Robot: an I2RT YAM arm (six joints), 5 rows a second.
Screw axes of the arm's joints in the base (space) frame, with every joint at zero. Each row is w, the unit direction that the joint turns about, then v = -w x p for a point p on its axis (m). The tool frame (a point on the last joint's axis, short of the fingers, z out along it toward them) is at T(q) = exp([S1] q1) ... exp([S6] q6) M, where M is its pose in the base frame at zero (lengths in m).
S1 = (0, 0, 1, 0, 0, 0)
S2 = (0, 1, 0, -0.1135, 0, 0.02)
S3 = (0, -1, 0, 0.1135, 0, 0.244)
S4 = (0, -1, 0, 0.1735, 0, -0.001)
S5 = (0, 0, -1, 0, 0.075, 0)
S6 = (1, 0, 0, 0, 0.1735, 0)
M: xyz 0.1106 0 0.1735 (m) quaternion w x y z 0.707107 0 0.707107 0
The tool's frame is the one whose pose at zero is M.
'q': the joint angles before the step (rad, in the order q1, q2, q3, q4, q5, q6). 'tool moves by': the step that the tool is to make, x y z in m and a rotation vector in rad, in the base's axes. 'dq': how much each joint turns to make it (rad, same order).
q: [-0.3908 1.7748 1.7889 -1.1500 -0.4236 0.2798]
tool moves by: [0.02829 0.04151 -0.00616 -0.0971 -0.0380 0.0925]
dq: [0.1388 0.0263 -0.0019 0.0969 0.0923 0.0054]
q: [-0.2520 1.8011 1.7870 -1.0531 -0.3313 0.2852]
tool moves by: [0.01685 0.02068 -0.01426 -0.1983 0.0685 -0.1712]
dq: [0.0897 0.0397 0.0000 0.0363 0.3085 0.1296]
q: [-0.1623 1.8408 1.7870 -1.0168 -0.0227 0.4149]
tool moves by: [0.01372 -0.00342 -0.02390 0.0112 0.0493 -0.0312]
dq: [-0.0019 0.0653 0.0000 0.0152 0.0107 0.0274]
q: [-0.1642 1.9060 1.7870 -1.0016 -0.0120 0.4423]
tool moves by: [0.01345 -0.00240 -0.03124 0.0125 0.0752 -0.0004]
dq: [-0.0004 0.0801 0.0000 0.0039 0.0000 0.0000]
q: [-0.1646 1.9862 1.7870 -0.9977 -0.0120 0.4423]
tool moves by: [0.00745 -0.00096 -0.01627 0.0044 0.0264 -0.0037]
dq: [0.0008 0.0419 0.0001 0.0151 0.0016 0.0042]
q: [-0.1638 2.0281 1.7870 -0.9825 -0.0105 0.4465]
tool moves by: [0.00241 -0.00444 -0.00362 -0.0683 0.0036 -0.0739]
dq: [-0.0020 0.0107 0.0000 0.0168 0.0885 0.0443]
